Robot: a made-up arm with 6 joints. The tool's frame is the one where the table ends. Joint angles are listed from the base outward.
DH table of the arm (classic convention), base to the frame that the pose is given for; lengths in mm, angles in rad. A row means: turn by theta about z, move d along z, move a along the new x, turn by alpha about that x. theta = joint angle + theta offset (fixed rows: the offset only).
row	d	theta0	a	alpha
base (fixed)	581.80	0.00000	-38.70	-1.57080
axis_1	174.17	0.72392	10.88	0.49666
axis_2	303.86	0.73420	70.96	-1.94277
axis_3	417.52	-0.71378	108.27	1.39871
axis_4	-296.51	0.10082	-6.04	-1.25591
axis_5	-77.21	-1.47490	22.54	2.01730
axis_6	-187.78	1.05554	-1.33	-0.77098
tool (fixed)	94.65	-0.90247	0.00	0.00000
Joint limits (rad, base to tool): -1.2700..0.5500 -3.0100..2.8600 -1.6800..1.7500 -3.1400..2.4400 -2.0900..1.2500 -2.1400..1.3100
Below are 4 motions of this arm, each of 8 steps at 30 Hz.
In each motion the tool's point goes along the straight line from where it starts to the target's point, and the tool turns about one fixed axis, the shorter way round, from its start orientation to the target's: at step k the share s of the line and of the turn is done. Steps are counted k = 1, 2, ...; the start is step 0. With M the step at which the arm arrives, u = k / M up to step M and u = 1 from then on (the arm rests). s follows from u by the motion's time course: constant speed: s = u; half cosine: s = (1 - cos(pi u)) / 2; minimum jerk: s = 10 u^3 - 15 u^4 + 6 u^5.
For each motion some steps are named. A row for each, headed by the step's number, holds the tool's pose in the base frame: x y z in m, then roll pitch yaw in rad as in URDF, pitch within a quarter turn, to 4 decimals.
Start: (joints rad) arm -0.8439 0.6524 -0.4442 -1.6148 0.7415 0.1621
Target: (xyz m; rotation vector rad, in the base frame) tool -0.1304 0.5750 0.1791 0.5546 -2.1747 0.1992
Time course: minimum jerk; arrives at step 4
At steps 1, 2, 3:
1: -0.1726 0.5637 0.1804 3.0335 -1.0366 -2.5416
2: -0.1540 0.5687 0.1798 3.0466 -0.9772 -2.5703
3: -0.1353 0.5737 0.1792 3.0559 -0.9176 -2.5955

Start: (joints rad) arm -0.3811 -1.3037 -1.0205 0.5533 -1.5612 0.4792
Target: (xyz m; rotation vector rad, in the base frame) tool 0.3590 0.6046 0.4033 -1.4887 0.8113 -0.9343
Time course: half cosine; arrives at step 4
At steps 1, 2, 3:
1: 0.3663 0.6031 0.4117 -1.5899 -0.1332 -1.1009
2: 0.3633 0.6037 0.4082 -1.5990 -0.1245 -1.1029
3: 0.3602 0.6043 0.4047 -1.6082 -0.1160 -1.1050

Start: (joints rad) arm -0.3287 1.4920 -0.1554 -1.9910 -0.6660 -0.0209
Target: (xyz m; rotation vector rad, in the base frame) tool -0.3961 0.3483 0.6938 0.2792 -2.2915 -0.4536
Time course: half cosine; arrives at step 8
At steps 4, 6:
4: -0.3940 0.3322 0.6841 2.5520 -0.7743 -2.5943
6: -0.3955 0.3436 0.6910 2.5720 -0.7294 -2.6596

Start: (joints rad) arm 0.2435 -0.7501 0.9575 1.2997 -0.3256 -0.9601
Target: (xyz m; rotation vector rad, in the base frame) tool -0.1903 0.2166 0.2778 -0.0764 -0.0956 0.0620
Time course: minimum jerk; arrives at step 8
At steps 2, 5, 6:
2: -0.2368 0.2184 0.2955 0.0505 0.3451 0.1725
5: -0.2046 0.2171 0.2832 -0.0451 0.0428 0.0921
6: -0.1957 0.2168 0.2798 -0.0670 -0.0419 0.0751

